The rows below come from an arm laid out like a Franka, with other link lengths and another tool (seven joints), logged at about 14 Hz.
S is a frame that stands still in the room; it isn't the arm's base.
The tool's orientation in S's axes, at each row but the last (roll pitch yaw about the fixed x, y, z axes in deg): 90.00, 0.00, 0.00; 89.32, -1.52, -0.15; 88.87, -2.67, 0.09; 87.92, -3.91, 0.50
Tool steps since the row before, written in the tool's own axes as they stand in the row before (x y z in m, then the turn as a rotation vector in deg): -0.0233, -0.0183, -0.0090, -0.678, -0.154, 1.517; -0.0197, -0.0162, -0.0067, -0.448, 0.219, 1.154; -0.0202, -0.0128, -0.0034, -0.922, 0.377, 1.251; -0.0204, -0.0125, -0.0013, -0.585, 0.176, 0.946
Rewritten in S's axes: -0.0233, 0.0090, -0.0183, -0.678, -1.517, -0.154; -0.0192, 0.0066, -0.0168, -0.457, -1.150, 0.221; -0.0196, 0.0031, -0.0138, -0.938, -1.245, 0.358; -0.0195, 0.0007, -0.0139, -0.590, -0.944, 0.170
